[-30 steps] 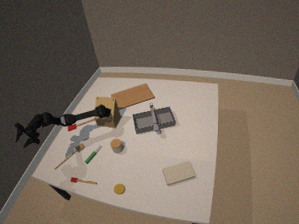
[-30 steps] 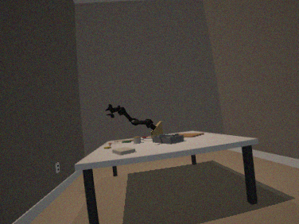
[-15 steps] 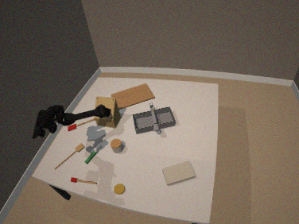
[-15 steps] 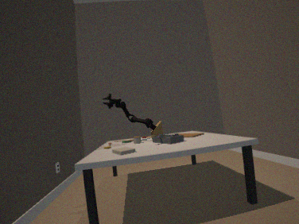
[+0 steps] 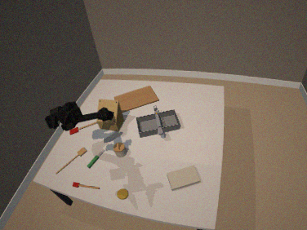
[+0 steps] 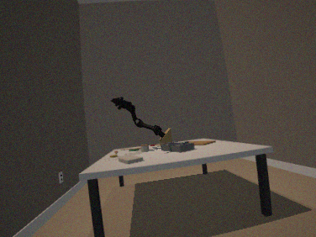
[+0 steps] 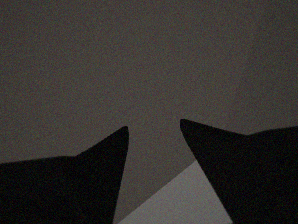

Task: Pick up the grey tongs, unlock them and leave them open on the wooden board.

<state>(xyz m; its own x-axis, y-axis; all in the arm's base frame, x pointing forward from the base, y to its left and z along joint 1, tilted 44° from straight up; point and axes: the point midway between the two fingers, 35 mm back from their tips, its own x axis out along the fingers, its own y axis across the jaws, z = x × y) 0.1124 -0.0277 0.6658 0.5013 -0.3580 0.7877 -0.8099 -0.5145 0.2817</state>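
My gripper tip is now 120 mm short of the yellow lock piece, 690 mm to the right of it and 520 mm above it. The rest, counted from my gripper tip: jar (300 mm to the left, 550 mm below); beige slab (470 mm ahead, 250 mm to the left, 570 mm below); yellow disc (160 mm ahead, 20 mm to the left, 570 mm below).
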